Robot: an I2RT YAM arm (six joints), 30 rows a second.
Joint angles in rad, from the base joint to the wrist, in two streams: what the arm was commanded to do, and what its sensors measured. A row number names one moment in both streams.
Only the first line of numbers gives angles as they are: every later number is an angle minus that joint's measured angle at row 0.
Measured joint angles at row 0:
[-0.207 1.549 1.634 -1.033 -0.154 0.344]
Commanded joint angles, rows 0 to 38:
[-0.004 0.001 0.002 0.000 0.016 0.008]
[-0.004 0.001 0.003 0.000 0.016 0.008]
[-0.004 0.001 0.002 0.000 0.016 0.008]
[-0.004 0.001 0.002 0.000 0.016 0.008]
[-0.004 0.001 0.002 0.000 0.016 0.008]
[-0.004 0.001 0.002 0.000 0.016 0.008]
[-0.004 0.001 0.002 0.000 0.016 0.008]
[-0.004 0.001 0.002 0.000 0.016 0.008]
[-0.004 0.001 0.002 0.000 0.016 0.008]
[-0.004 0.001 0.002 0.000 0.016 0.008]
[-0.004 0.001 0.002 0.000 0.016 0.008]
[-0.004 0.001 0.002 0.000 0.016 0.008]
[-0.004 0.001 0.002 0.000 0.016 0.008]
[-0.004 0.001 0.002 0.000 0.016 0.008]
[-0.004 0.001 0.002 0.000 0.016 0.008]
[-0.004 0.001 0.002 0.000 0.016 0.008]
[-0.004 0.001 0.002 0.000 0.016 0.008]
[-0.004 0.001 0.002 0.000 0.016 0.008]
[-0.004 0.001 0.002 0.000 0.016 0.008]
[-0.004 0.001 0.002 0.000 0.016 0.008]
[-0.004 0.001 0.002 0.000 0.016 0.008]
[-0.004 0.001 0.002 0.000 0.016 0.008]
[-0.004 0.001 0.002 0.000 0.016 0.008]
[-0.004 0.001 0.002 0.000 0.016 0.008]
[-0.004 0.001 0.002 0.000 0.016 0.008]
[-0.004 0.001 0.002 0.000 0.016 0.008]
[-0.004 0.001 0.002 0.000 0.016 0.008]
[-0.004 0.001 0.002 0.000 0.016 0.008]
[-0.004 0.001 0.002 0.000 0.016 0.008]
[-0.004 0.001 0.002 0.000 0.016 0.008]
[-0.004 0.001 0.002 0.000 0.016 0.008]
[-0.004 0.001 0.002 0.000 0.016 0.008]
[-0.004 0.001 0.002 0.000 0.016 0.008]
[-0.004 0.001 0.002 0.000 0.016 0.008]
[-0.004 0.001 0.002 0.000 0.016 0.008]
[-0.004 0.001 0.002 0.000 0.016 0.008]
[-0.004 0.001 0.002 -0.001 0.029 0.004]
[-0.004 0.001 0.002 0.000 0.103 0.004]
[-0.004 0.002 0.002 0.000 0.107 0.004]
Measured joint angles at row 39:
[0.000 0.001 0.000 0.000 0.028 0.000]
